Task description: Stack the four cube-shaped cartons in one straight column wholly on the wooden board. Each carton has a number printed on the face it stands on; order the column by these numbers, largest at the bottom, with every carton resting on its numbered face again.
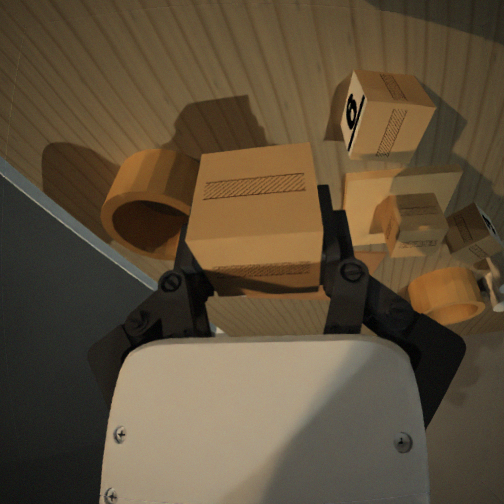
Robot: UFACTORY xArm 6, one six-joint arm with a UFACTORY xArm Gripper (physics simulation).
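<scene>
My gripper [255, 240] is shut on a brown cube carton [256, 215], its black fingers pressing the carton's left and right sides; the carton is held above the table. Its numbered face is hidden. A second carton [386, 114] lies tipped on the wooden surface at the upper right, with its white numbered face turned to the left showing a black digit like a 6 or 9. A smaller carton [414, 224] sits right of my gripper, overlapping a flat pale wooden piece [380, 200]. Another small carton [472, 232] lies tipped at the far right, a printed white face partly visible.
A large roll of brown tape [147, 202] lies just left of the held carton. A smaller tape roll [446, 294] lies at the lower right, with a small white object [492, 285] beside it. The table's edge runs diagonally at left, dark floor [55, 325] beyond.
</scene>
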